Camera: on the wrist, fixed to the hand. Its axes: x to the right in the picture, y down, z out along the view.
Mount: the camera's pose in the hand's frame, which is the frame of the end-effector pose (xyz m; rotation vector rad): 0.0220 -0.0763 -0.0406 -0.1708 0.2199 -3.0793
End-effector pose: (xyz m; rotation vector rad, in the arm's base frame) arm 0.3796 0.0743 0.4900 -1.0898 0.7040 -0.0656
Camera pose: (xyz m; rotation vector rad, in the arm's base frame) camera 0.3960 -0.0030 0.5314 1.1512 1.3264 2.4539
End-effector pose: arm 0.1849 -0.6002 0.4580 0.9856 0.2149 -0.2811
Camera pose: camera 0.1785 -0.6087 0.3695 0.3820 -1.6027 2.4525
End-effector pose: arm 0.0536 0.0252 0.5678 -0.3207 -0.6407 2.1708
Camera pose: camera 0.1072 0.0961 0.5753 0.3465 -0.3159 -0.8638
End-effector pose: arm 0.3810 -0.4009 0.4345 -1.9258 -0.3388 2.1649
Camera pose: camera 0.4199 -0.3206 0.4334 0.0887 -1.5289 -0.3244
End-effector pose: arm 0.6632 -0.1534 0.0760 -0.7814 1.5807 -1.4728
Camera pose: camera 0.6104 -0.1624 0.1473 1.4032 0.5302 0.9370
